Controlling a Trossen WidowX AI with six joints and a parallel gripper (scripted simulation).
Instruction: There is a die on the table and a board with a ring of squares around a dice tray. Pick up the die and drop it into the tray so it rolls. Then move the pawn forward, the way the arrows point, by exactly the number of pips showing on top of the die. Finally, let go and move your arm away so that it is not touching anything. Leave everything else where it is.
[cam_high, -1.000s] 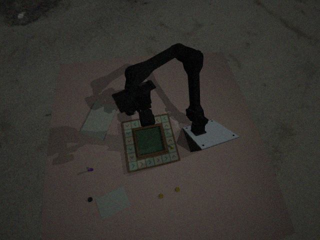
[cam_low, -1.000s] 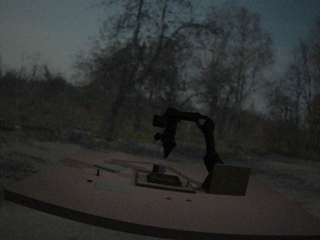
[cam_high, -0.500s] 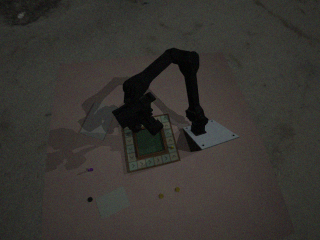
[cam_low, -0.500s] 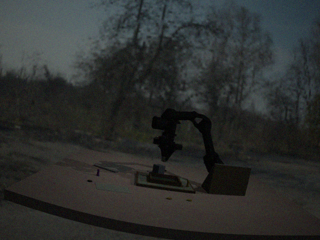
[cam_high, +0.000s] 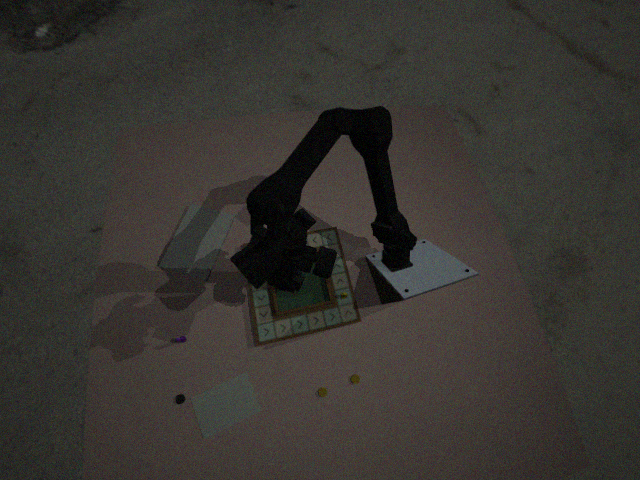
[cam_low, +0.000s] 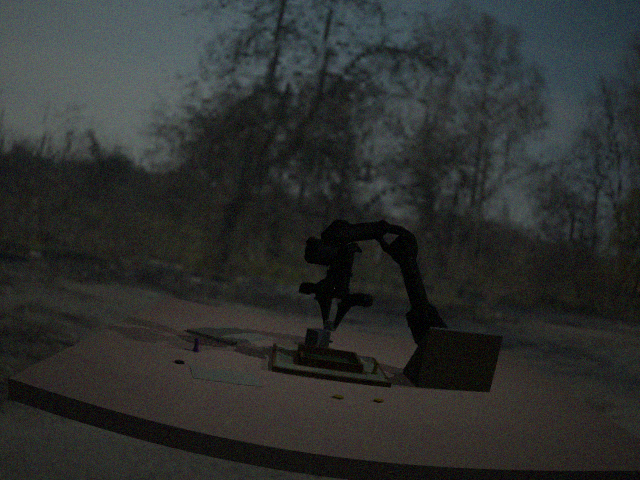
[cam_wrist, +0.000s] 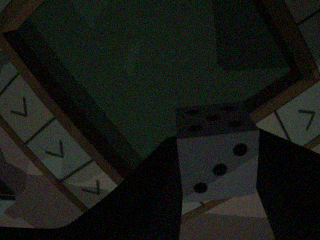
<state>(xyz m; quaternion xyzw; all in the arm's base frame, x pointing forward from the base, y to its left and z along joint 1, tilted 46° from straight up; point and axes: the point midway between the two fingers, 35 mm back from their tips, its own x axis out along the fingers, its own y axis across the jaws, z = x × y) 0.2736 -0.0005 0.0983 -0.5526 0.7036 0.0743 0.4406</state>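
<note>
Right now my gripper tip is 11 cm past the yellow pawn, 11 cm to the right of it and 7 cm above it. The rest, counted from my gripper tip: green dice tray (1 cm behind, 4 cm to the left, 9 cm below); white die (right at my gripper tip); purple piece (33 cm ahead, 10 cm to the left, 8 cm below).
</note>
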